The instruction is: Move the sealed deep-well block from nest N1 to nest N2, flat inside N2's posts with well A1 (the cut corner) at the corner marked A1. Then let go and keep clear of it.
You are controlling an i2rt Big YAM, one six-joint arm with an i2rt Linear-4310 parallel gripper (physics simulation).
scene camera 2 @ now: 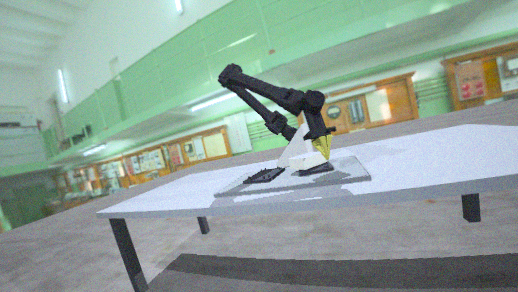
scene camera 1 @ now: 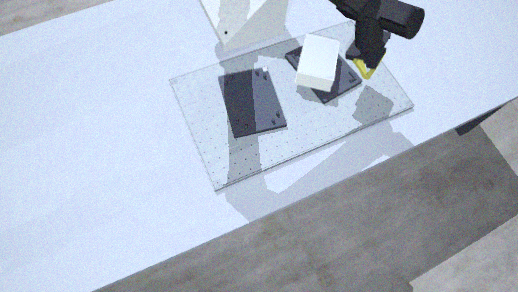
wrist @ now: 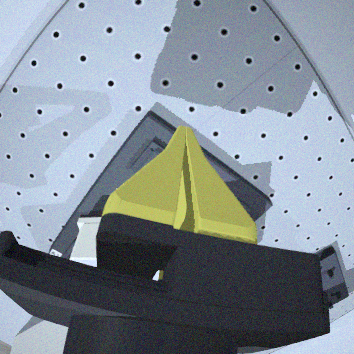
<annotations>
The gripper is shut, holding nothing. Also in view: a white deep-well block.
</annotations>
